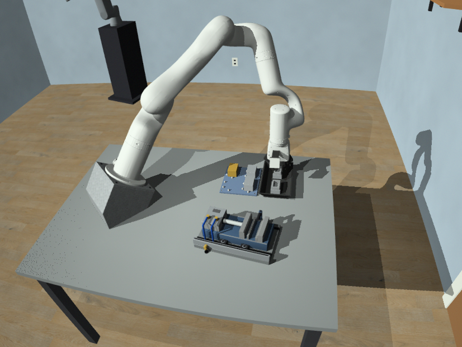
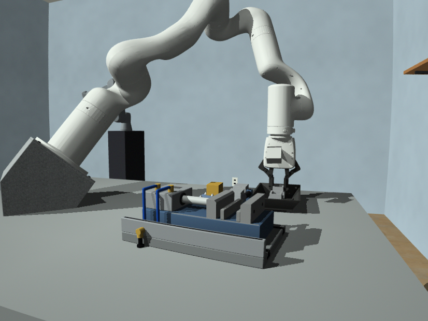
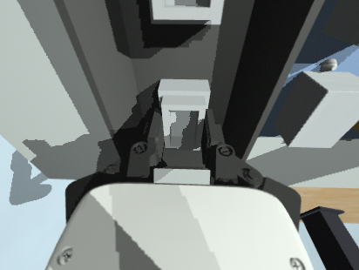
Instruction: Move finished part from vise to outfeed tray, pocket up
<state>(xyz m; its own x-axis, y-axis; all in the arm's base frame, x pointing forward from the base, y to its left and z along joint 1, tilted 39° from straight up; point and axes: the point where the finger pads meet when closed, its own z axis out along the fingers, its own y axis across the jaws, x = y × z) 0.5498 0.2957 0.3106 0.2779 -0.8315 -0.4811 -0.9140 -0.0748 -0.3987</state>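
The grey block is 12 cm behind my hand, 4 cm to the right of it and 3 cm below it. From my hand the other things lie so: screw rod: 2 cm behind, 41 cm to the right, 2 cm above; vise: 41 cm to the right, 2 cm below; yellow block: 20 cm behind, 7 cm to the right, 3 cm below.
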